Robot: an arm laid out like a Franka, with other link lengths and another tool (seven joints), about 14 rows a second.
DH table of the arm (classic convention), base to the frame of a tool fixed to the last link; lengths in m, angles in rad. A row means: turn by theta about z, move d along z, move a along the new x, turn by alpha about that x. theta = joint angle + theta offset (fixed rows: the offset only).
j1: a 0  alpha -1.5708  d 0.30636  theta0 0
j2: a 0  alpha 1.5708  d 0  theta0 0
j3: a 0.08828  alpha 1.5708  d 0.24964  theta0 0
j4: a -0.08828  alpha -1.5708  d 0  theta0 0
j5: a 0  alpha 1.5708  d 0.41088  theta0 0
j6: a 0.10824  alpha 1.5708  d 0  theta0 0
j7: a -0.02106  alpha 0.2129  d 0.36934  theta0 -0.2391
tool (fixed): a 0  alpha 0  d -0.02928  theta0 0
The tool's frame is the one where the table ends.
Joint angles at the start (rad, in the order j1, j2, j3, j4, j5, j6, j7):
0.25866 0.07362 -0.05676 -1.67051 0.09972 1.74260 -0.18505
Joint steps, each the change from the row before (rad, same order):
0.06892 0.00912 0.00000 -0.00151 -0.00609 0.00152 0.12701
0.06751 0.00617 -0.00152 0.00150 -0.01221 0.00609 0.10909
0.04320 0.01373 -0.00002 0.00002 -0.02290 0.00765 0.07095
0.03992 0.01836 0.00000 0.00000 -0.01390 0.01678 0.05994
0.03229 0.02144 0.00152 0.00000 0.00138 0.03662 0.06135
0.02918 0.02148 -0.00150 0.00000 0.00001 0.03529 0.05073
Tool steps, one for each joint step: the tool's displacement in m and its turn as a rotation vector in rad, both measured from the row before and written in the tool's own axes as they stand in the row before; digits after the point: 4 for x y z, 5 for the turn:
0.0119 -0.0373 0.0184 -0.00130 -0.00412 0.06054
0.0091 -0.0351 0.0136 -0.01193 0.00198 0.04208
0.0031 -0.0172 0.0134 -0.02242 -0.00680 0.02659
0.0049 -0.0176 0.0151 -0.01518 -0.00066 0.01875
0.0103 -0.0190 0.0153 -0.00057 0.01973 0.02507
0.0084 -0.0153 0.0147 -0.00116 0.01768 0.02054

